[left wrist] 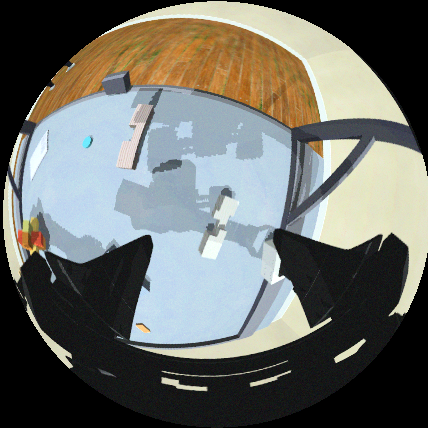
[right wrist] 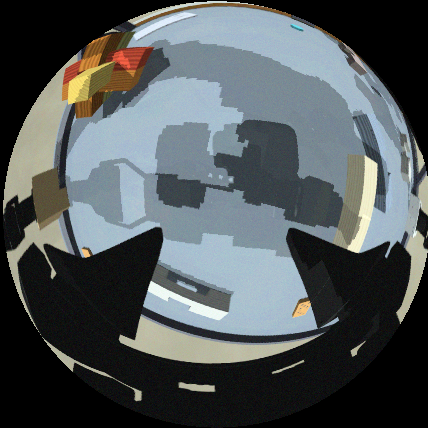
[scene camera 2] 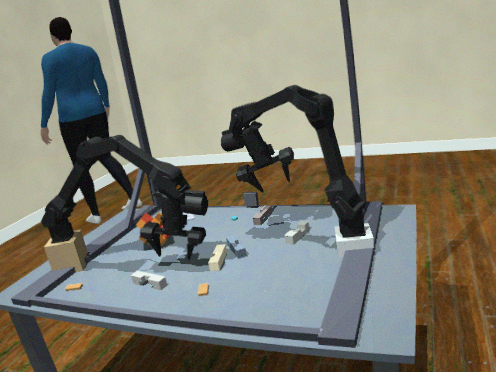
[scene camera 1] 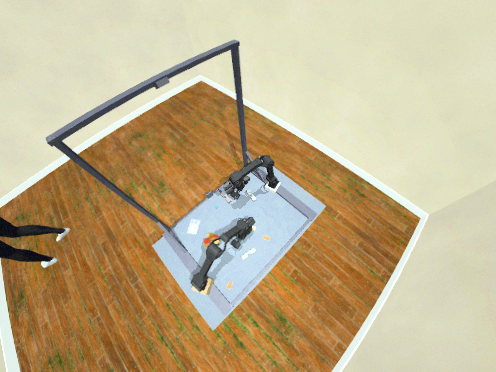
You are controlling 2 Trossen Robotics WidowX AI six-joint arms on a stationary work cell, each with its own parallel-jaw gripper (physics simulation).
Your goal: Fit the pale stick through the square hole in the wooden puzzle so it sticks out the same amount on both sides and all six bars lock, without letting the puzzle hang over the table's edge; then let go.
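Frame: origin at the left arm's base, x right, y ahead, z up, level; millimetres.
Seen in the pictures: left gripper, fingertip midpoint: (left wrist: 212, 238) (scene camera 2: 276, 187) (scene camera 1: 242, 189); right gripper, fingertip midpoint: (right wrist: 227, 234) (scene camera 2: 174, 257) (scene camera 1: 241, 240); left arm's base, link origin: (scene camera 2: 353, 232) (scene camera 1: 272, 184); right arm's base, link origin: (scene camera 2: 62, 238) (scene camera 1: 201, 284).
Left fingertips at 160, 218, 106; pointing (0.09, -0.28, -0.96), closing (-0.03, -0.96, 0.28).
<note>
Pixels of each thing's top centre, then the offset from my left fingertips to it, as dx, dy, dz.
- cream stick, top centre: (right wrist: 364, 217) (scene camera 2: 217, 253) -172, +183, -128
- blue-grey bar, top centre: (right wrist: 385, 163) (left wrist: 124, 276) (scene camera 2: 235, 242) -110, +138, -128
- white notched bar, top centre: (right wrist: 179, 301) (scene camera 2: 147, 275) -283, +366, -128
- light grey notched bar, top centre: (left wrist: 219, 229) (scene camera 2: 296, 228) -46, -51, -128
- pinkish notched bar, top centre: (left wrist: 132, 132) (scene camera 2: 262, 211) +127, +76, -128
The wooden puzzle (scene camera 1: 210, 241) (scene camera 2: 146, 221) (left wrist: 31, 240) (right wrist: 125, 59), of red, orange, yellow and brown bars, rests on the table, in scene camera 2 partly behind the right gripper. Its square hole cannot be made out. A cream stick (scene camera 2: 217, 257) (right wrist: 369, 192) lies on the table to the right of the right gripper in scene camera 2, apart from the puzzle. My right gripper (scene camera 2: 174, 257) (right wrist: 227, 234) is open and empty, low above the table between puzzle and stick. My left gripper (scene camera 2: 275, 186) (left wrist: 212, 238) is open and empty, higher above the table's far part.
A blue-grey bar (scene camera 2: 236, 247) (right wrist: 367, 135) lies beside the cream stick. A white notched bar (scene camera 2: 159, 281), a light grey notched bar (scene camera 2: 297, 233) and a pinkish notched bar (scene camera 2: 262, 215) (left wrist: 131, 150) lie around. Small orange blocks (scene camera 2: 74, 286) (scene camera 2: 203, 289) lie near the front edge.
</note>
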